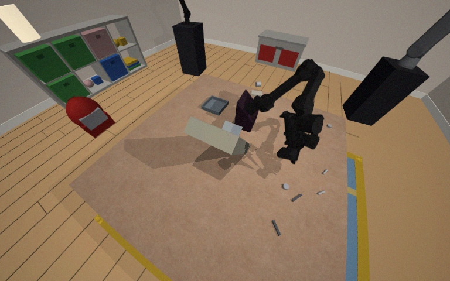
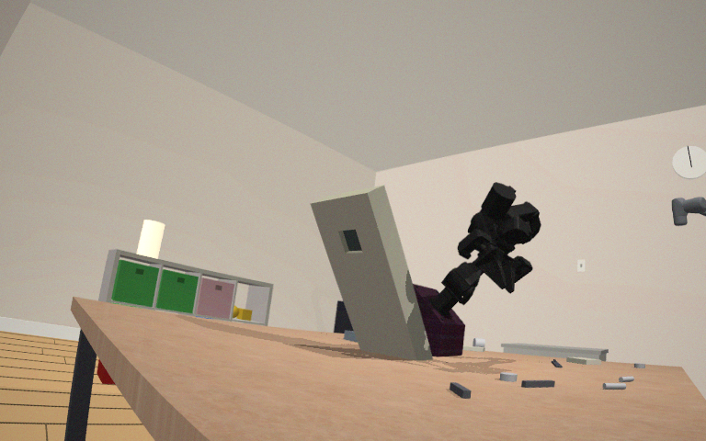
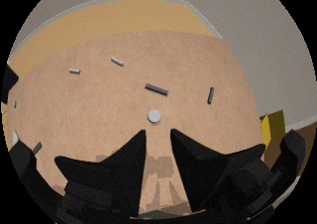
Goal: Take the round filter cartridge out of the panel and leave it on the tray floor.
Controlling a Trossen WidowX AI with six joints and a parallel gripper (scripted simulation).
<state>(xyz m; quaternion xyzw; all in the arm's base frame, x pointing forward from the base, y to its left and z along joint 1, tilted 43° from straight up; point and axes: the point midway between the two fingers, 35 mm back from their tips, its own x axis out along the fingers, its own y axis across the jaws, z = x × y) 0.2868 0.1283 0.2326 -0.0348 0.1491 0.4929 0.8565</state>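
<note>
The round filter cartridge lies 32 cm to the right of my gripper tip, 11 cm above it and 4 cm ahead of it. Round my gripper tip: tray (54 cm to the right, 41 cm behind, 15 cm below).
</note>
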